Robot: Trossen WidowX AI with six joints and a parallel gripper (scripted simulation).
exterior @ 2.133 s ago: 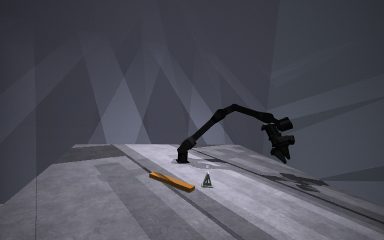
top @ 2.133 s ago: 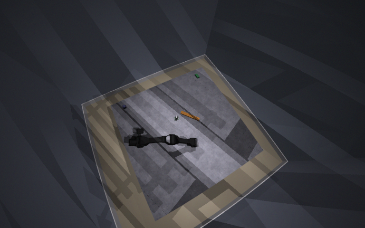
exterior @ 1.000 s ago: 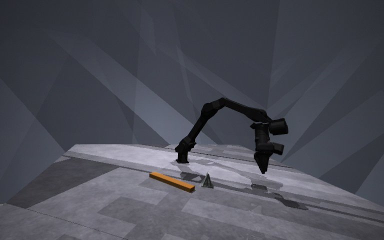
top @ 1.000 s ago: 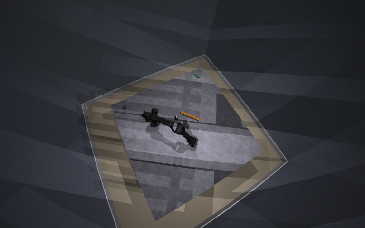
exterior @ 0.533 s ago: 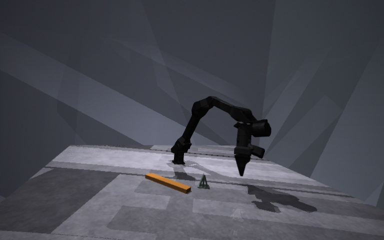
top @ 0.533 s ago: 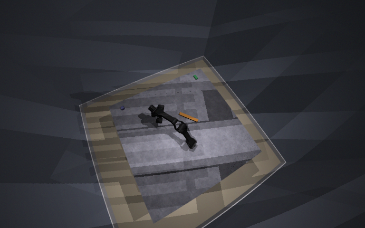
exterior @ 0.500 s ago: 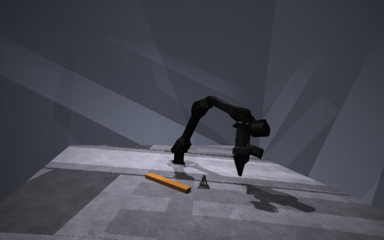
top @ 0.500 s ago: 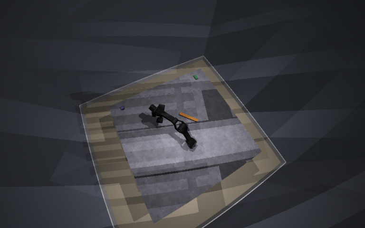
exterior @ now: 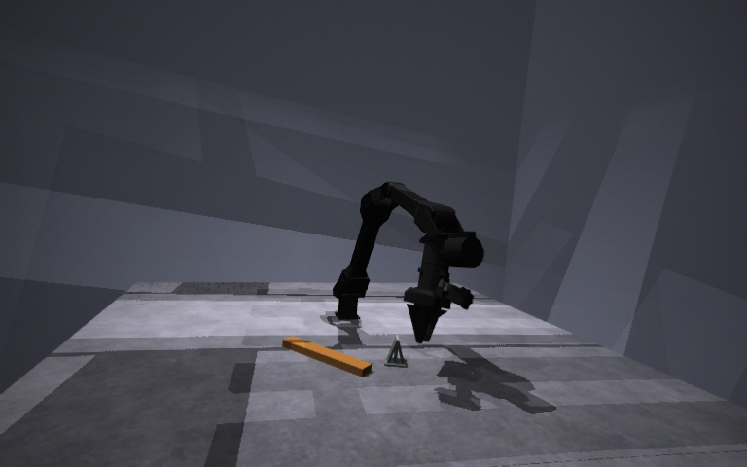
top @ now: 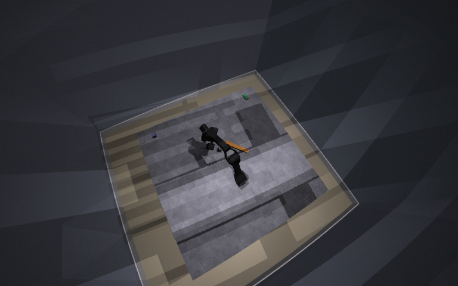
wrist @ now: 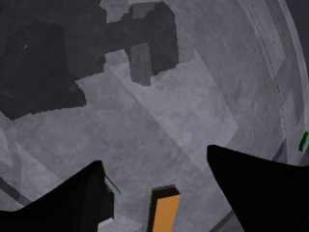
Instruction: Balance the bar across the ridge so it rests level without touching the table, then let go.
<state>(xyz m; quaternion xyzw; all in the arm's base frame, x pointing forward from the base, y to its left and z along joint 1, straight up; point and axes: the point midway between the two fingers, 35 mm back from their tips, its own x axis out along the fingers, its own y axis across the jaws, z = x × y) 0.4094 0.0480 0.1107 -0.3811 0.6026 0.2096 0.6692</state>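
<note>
The orange bar lies 13 cm behind my gripper tip, 17 cm to the right of it and 7 cm below it. Also, from my gripper tip: small green block (32 cm ahead, 54 cm to the right, 7 cm below); small blue block (32 cm ahead, 46 cm to the left, 6 cm below).
</note>
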